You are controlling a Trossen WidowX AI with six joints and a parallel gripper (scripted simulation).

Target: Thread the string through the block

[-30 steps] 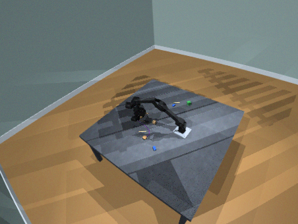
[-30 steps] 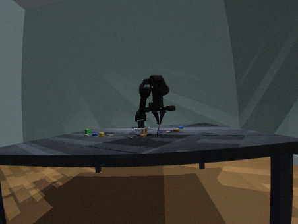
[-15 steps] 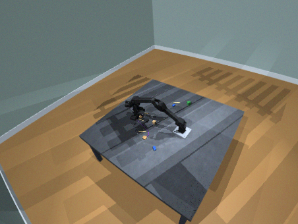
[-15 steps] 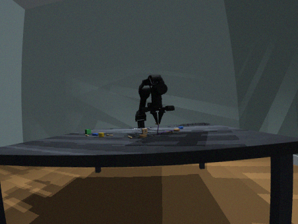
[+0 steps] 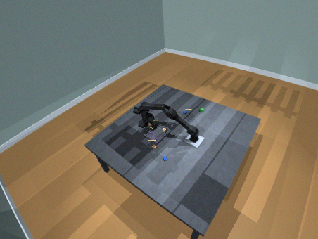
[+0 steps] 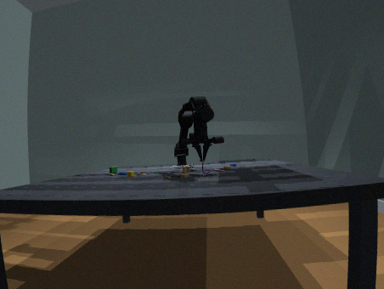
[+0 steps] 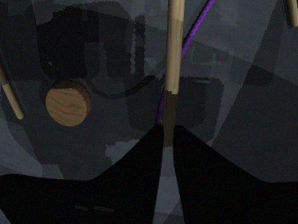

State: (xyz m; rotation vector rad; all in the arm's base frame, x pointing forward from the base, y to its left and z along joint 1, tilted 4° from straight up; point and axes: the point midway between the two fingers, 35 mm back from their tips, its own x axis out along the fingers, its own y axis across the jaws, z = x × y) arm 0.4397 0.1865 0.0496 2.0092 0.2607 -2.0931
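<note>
Right now the thin wooden stick is 1 cm behind my gripper tip. The rest, counted from my gripper tip: yellow piece 36 cm to the right, 5 cm below, 5 cm behind; then wooden block 15 cm behind, 10 cm to the right, 4 cm below; then round wooden button 20 cm behind, 11 cm to the left, 5 cm below.
</note>
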